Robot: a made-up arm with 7 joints. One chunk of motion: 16 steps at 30 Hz.
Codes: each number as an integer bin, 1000 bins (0 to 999) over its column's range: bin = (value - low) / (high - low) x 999, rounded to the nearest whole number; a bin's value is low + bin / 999 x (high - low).
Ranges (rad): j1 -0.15..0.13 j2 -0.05..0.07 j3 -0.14..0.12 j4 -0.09..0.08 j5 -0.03..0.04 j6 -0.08..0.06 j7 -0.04..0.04
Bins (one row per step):
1: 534 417 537 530 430 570 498
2: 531 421 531 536 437 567 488
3: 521 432 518 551 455 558 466
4: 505 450 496 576 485 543 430
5: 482 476 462 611 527 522 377
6: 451 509 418 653 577 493 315
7: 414 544 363 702 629 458 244
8: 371 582 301 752 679 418 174
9: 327 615 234 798 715 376 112
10: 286 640 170 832 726 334 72
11: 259 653 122 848 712 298 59
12: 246 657 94 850 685 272 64
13: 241 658 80 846 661 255 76
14: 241 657 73 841 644 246 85
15: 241 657 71 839 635 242 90
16: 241 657 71 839 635 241 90
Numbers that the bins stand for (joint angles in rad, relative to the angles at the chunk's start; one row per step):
1: -0.0003 0.0001 -0.0002 0.0002 0.0001 -0.0001 -0.0001
2: -0.0012 0.0006 -0.0018 0.0012 0.0006 -0.0005 -0.0009
3: -0.0040 0.0019 -0.0052 0.0038 0.0019 -0.0018 -0.0027
4: -0.0085 0.0041 -0.0109 0.0080 0.0040 -0.0039 -0.0056
5: -0.0149 0.0072 -0.0198 0.0140 0.0069 -0.0068 -0.0098
6: -0.0236 0.0111 -0.0312 0.0211 0.0104 -0.0109 -0.0148
7: -0.0340 0.0153 -0.0455 0.0295 0.0141 -0.0158 -0.0205
8: -0.0460 0.0199 -0.0617 0.0380 0.0176 -0.0214 -0.0261
9: -0.0583 0.0239 -0.0791 0.0458 0.0201 -0.0273 -0.0310
10: -0.0698 0.0269 -0.0958 0.0516 0.0209 -0.0332 -0.0342
11: -0.0774 0.0284 -0.1082 0.0543 0.0199 -0.0382 -0.0353
12: -0.0811 0.0289 -0.1155 0.0546 0.0180 -0.0419 -0.0349
13: -0.0825 0.0290 -0.1192 0.0540 0.0163 -0.0443 -0.0339
14: -0.0825 0.0289 -0.1210 0.0531 0.0151 -0.0455 -0.0332
15: -0.0825 0.0289 -0.1215 0.0528 0.0145 -0.0461 -0.0328
16: -0.0825 0.0289 -0.1215 0.0528 0.0145 -0.0462 -0.0328

